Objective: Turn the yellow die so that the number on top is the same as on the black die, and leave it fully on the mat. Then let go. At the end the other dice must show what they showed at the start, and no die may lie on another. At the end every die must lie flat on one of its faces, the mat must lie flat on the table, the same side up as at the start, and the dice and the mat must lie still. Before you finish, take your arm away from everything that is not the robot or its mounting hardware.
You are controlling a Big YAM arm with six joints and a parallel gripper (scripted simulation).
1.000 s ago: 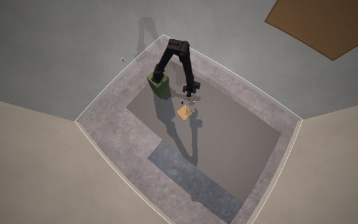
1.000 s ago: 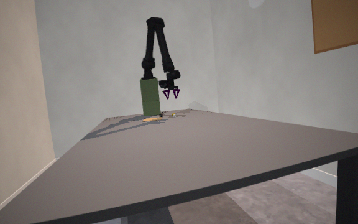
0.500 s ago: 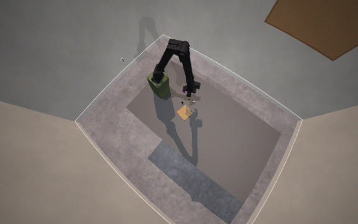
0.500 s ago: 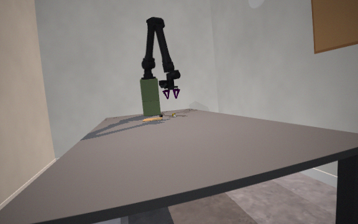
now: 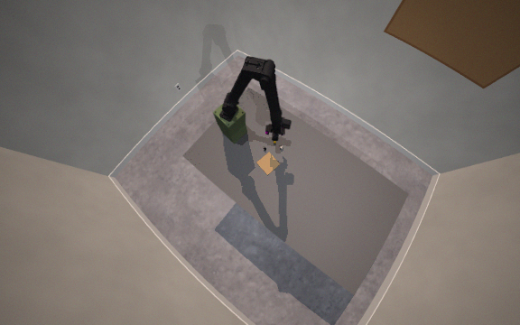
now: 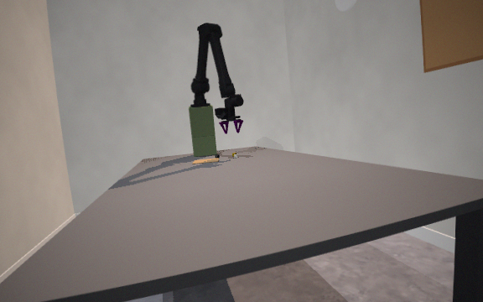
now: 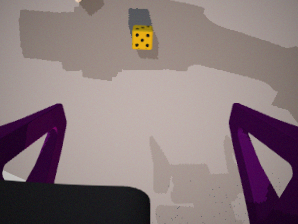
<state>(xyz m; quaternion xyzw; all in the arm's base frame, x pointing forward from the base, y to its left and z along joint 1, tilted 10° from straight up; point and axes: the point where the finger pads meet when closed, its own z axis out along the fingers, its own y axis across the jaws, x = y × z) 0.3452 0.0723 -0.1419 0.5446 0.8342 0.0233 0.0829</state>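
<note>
My gripper is now 14 cm above the yellow die. Also, from my hand: orange mat 4 cm ahead, 19 cm to the right, 15 cm below; then white die 8 cm ahead, 2 cm to the right, 14 cm below; then black die 4 cm behind, 9 cm to the right, 14 cm below.
</note>
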